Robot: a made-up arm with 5 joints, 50 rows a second.
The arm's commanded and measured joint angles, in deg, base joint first. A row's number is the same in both.
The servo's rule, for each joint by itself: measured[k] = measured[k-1] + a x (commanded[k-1-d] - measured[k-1]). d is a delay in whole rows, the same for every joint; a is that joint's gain. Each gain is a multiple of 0.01, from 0.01 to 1. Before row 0 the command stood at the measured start. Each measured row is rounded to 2 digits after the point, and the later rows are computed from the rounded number. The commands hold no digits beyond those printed.
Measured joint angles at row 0:
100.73, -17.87, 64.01, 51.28, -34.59
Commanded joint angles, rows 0 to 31:
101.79, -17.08, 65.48, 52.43, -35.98
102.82, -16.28, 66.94, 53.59, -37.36
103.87, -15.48, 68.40, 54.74, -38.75
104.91, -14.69, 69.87, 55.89, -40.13
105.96, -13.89, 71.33, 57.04, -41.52
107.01, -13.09, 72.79, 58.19, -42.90
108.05, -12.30, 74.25, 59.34, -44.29
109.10, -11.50, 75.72, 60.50, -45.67
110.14, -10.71, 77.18, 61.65, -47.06
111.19, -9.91, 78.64, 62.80, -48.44
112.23, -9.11, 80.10, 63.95, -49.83
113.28, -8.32, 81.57, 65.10, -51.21
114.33, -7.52, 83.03, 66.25, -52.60
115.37, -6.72, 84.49, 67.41, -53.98
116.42, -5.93, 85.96, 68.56, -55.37
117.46, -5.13, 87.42, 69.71, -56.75
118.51, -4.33, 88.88, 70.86, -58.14
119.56, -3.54, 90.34, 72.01, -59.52
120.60, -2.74, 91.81, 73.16, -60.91
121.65, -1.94, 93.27, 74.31, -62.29
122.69, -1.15, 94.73, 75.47, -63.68
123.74, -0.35, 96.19, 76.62, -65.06
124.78, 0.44, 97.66, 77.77, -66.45
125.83, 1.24, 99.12, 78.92, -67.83
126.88, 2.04, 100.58, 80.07, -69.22
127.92, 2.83, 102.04, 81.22, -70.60
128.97, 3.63, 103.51, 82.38, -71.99
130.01, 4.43, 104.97, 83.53, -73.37
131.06, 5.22, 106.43, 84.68, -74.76
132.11, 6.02, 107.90, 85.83, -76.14
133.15, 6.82, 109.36, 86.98, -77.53
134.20, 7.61, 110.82, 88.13, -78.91
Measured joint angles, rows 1 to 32:
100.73, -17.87, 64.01, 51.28, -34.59
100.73, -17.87, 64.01, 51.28, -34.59
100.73, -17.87, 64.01, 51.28, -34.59
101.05, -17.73, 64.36, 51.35, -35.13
101.58, -17.47, 64.98, 51.48, -36.00
102.27, -17.11, 65.80, 51.68, -37.07
103.06, -16.67, 66.78, 51.93, -38.26
103.93, -16.17, 67.87, 52.24, -39.53
104.85, -15.62, 69.05, 52.60, -40.84
105.81, -15.02, 70.30, 53.00, -42.19
106.80, -14.39, 71.60, 53.45, -43.55
107.80, -13.73, 72.94, 53.94, -44.92
108.82, -13.04, 74.31, 54.47, -46.29
109.84, -12.33, 75.70, 55.04, -47.67
110.87, -11.61, 77.11, 55.64, -49.05
111.91, -10.87, 78.53, 56.28, -50.43
112.95, -10.12, 79.96, 56.95, -51.81
113.99, -9.37, 81.40, 57.65, -53.20
115.03, -8.61, 82.84, 58.37, -54.58
116.07, -7.84, 84.29, 59.12, -55.97
117.12, -7.07, 85.74, 59.89, -57.35
118.16, -6.29, 87.20, 60.69, -58.74
119.21, -5.51, 88.66, 61.51, -60.12
120.25, -4.73, 90.12, 62.35, -61.51
121.30, -3.94, 91.58, 63.21, -62.89
122.34, -3.15, 93.04, 64.08, -64.28
123.39, -2.36, 94.50, 64.97, -65.66
124.44, -1.57, 95.96, 65.88, -67.05
125.48, -0.78, 97.42, 66.80, -68.43
126.53, 0.01, 98.88, 67.73, -69.82
127.57, 0.81, 100.34, 68.68, -71.20
128.62, 1.60, 101.80, 69.64, -72.59
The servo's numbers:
d 3
a 0.30 0.18 0.24 0.06 0.39

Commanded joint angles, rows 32 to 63:
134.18, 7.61, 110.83, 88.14, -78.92
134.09, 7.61, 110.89, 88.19, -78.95
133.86, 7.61, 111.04, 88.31, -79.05
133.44, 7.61, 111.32, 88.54, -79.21
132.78, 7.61, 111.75, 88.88, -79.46
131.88, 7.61, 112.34, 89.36, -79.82
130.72, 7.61, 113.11, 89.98, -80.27
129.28, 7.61, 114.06, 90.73, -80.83
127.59, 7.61, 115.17, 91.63, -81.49
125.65, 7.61, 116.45, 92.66, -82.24
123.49, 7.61, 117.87, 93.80, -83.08
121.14, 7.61, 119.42, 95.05, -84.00
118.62, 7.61, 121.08, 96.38, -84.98
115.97, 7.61, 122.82, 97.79, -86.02
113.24, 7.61, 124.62, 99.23, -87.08
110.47, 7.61, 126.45, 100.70, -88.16
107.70, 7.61, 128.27, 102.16, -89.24
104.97, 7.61, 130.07, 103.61, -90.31
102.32, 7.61, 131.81, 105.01, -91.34
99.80, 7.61, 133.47, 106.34, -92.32
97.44, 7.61, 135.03, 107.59, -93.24
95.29, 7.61, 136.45, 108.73, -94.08
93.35, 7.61, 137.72, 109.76, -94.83
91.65, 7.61, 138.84, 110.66, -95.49
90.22, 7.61, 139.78, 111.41, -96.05
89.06, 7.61, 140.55, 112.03, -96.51
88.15, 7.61, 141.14, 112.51, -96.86
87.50, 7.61, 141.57, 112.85, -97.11
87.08, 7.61, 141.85, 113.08, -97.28
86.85, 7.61, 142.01, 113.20, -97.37
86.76, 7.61, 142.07, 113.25, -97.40
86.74, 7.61, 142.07, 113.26, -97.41
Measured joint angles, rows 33 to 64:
129.67, 2.40, 103.26, 70.61, -73.97
130.71, 3.20, 104.72, 71.59, -75.36
131.76, 3.99, 106.18, 72.58, -76.74
132.49, 4.64, 107.30, 73.51, -77.59
132.97, 5.17, 108.16, 74.39, -78.12
133.24, 5.61, 108.85, 75.23, -78.48
133.30, 5.97, 109.44, 76.03, -78.76
133.14, 6.27, 109.99, 76.80, -79.03
132.76, 6.51, 110.55, 77.55, -79.34
132.15, 6.71, 111.16, 78.30, -79.70
131.29, 6.87, 111.86, 79.05, -80.14
130.18, 7.00, 112.65, 79.80, -80.67
128.82, 7.11, 113.56, 80.57, -81.28
127.22, 7.20, 114.59, 81.36, -81.98
125.40, 7.27, 115.75, 82.18, -82.77
123.37, 7.33, 117.03, 83.03, -83.63
121.15, 7.38, 118.42, 83.92, -84.56
118.78, 7.42, 119.91, 84.84, -85.54
116.29, 7.45, 121.48, 85.79, -86.56
113.71, 7.48, 123.11, 86.77, -87.61
111.09, 7.50, 124.78, 87.78, -88.66
108.46, 7.52, 126.47, 88.81, -89.71
105.86, 7.54, 128.15, 89.86, -90.73
103.33, 7.55, 129.80, 90.92, -91.71
100.92, 7.56, 131.40, 91.99, -92.63
98.65, 7.57, 132.92, 93.06, -93.49
96.55, 7.58, 134.34, 94.12, -94.27
94.65, 7.59, 135.65, 95.16, -94.96
92.97, 7.59, 136.83, 96.17, -95.56
91.52, 7.59, 137.86, 97.15, -96.07
90.31, 7.59, 138.75, 98.09, -96.48
89.34, 7.59, 139.49, 98.99, -96.79

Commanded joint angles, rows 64 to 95:
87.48, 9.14, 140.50, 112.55, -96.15
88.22, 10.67, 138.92, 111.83, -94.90
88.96, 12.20, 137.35, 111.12, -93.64
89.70, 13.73, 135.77, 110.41, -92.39
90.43, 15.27, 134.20, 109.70, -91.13
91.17, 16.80, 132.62, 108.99, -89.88
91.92, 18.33, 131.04, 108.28, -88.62
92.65, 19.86, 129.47, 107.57, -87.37
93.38, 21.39, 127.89, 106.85, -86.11
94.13, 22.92, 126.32, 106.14, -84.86
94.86, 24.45, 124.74, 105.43, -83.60
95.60, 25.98, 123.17, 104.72, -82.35
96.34, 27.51, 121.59, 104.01, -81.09
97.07, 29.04, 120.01, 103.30, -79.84
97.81, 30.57, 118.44, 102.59, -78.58
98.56, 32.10, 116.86, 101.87, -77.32
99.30, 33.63, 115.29, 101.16, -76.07
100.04, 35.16, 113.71, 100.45, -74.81
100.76, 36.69, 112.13, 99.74, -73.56
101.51, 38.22, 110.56, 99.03, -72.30
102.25, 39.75, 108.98, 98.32, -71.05
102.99, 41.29, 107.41, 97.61, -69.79
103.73, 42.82, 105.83, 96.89, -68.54
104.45, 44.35, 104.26, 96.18, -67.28
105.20, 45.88, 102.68, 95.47, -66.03
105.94, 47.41, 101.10, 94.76, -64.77
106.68, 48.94, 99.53, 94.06, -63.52
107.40, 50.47, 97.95, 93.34, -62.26
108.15, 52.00, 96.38, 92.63, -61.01
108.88, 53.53, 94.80, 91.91, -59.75
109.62, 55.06, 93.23, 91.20, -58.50
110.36, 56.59, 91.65, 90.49, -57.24
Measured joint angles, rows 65 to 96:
88.59, 7.59, 140.09, 99.84, -97.02
88.04, 7.59, 140.57, 100.64, -97.17
87.65, 7.59, 140.93, 101.40, -97.26
87.60, 7.87, 140.83, 102.07, -96.83
87.79, 8.37, 140.37, 102.66, -96.08
88.14, 9.06, 139.65, 103.17, -95.13
88.61, 9.90, 138.72, 103.60, -94.06
89.16, 10.87, 137.64, 103.97, -92.92
89.76, 11.94, 136.44, 104.27, -91.73
90.41, 13.09, 135.14, 104.51, -90.52
91.08, 14.31, 133.78, 104.69, -89.29
91.77, 15.58, 132.37, 104.82, -88.05
92.48, 16.90, 130.92, 104.90, -86.81
93.19, 18.26, 129.44, 104.93, -85.56
93.91, 19.65, 127.94, 104.92, -84.31
94.64, 21.06, 126.42, 104.87, -83.05
95.37, 22.50, 124.88, 104.78, -81.80
96.10, 23.95, 123.33, 104.65, -80.54
96.84, 25.42, 121.78, 104.48, -79.28
97.58, 26.90, 120.22, 104.28, -78.03
98.32, 28.39, 118.66, 104.05, -76.77
99.05, 29.88, 117.09, 103.79, -75.52
99.79, 31.38, 115.52, 103.50, -74.26
100.53, 32.89, 113.95, 103.19, -73.01
101.27, 34.40, 112.38, 102.86, -71.75
102.01, 35.92, 110.81, 102.50, -70.50
102.74, 37.44, 109.24, 102.12, -69.24
103.48, 38.96, 107.67, 101.72, -67.99
104.22, 40.48, 106.09, 101.30, -66.73
104.96, 42.00, 104.52, 100.87, -65.48
105.69, 43.52, 102.94, 100.42, -64.22
106.43, 45.05, 101.37, 99.95, -62.97

